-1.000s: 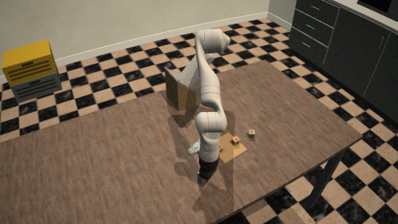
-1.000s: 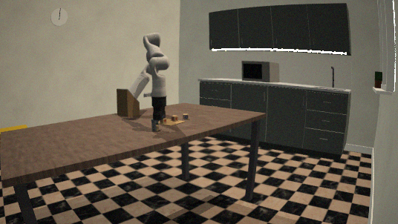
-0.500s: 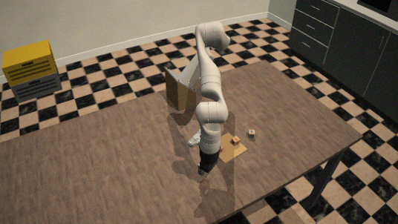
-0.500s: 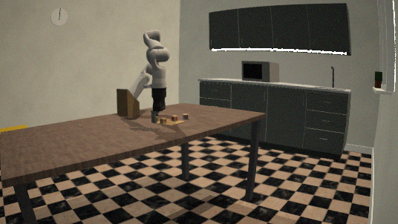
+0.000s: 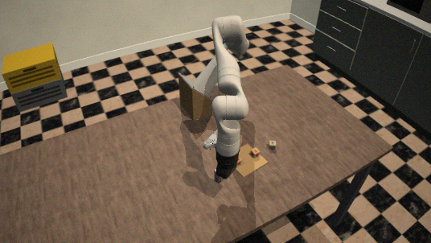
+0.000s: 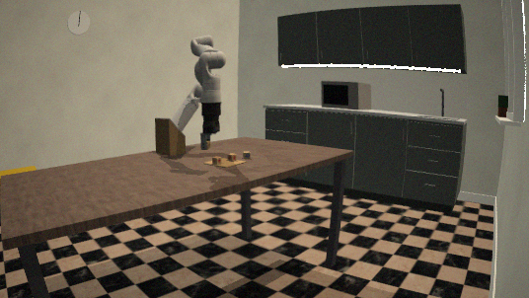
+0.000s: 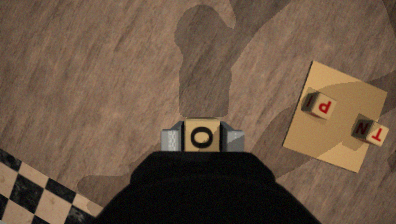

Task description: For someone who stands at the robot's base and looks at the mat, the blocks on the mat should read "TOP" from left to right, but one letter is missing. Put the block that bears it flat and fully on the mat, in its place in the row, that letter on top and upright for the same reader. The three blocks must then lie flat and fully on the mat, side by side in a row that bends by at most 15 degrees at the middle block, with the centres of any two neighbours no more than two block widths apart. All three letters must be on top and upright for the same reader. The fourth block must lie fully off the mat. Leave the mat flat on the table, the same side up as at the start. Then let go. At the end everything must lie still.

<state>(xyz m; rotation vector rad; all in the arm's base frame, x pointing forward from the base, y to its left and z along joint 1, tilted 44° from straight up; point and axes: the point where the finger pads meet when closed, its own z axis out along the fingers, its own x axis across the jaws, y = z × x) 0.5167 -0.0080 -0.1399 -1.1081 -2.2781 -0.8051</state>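
My hand is 17 cm to the right of the tan mat, 13 cm past it and 11 cm above it. Round my hand: O block right at my hand.
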